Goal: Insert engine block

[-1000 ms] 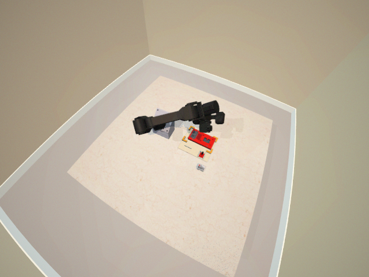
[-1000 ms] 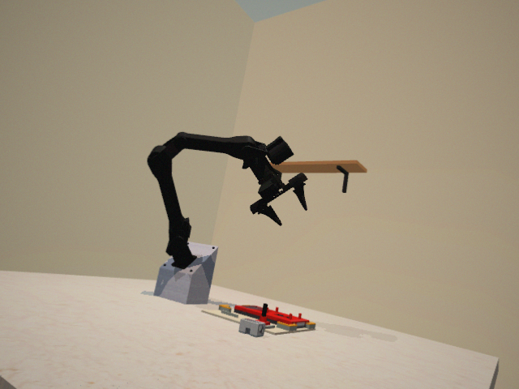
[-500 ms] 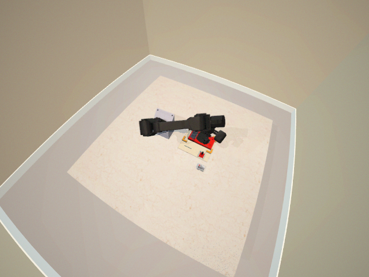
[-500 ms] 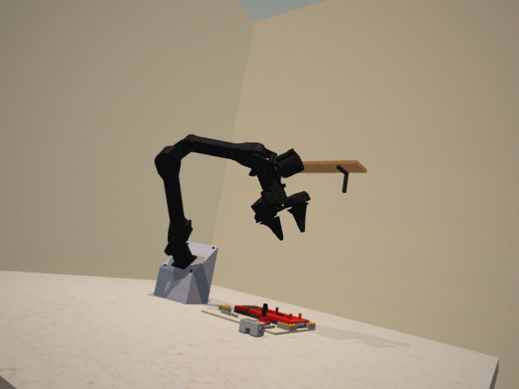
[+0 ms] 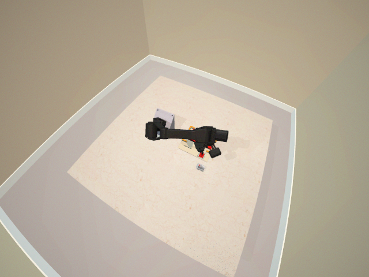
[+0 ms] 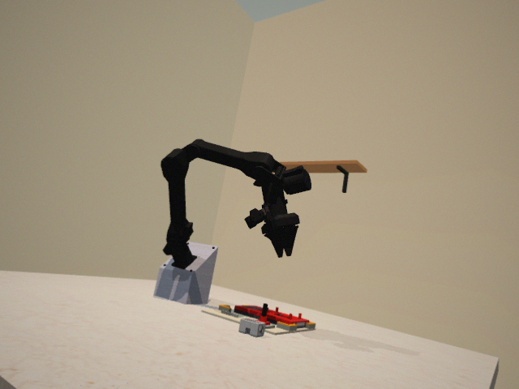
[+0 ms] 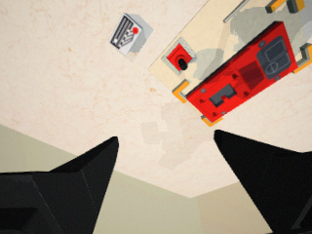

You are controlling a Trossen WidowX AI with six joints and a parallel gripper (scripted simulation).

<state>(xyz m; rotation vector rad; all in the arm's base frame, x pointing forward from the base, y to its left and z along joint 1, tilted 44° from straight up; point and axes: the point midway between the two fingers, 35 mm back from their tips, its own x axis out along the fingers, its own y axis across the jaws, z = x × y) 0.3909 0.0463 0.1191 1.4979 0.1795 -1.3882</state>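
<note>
Now: gripper tip 180 mm above the grey engine block, 90 mm to the left of it and 10 mm past it. The rest, counted from my gripper tip: black peg: 150 mm below, 40 mm behind, 10 mm to the left.
</note>
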